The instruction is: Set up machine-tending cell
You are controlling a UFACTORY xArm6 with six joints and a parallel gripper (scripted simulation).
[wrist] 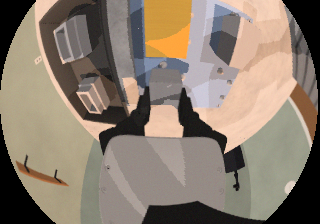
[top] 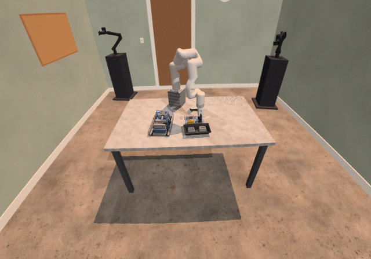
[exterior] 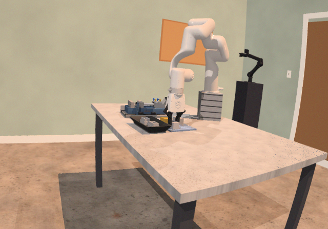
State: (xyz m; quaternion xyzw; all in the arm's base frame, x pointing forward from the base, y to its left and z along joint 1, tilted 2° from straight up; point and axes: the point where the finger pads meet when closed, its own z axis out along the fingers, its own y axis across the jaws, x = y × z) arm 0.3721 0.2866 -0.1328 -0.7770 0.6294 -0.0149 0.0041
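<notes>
Now: hand 90 mm to the left of the brass blank, 20 mm short of it and 20 mm above it. Also, from my hand: blue vise (360 mm to the right, 80 mm ahead, 10 mm below).
</notes>
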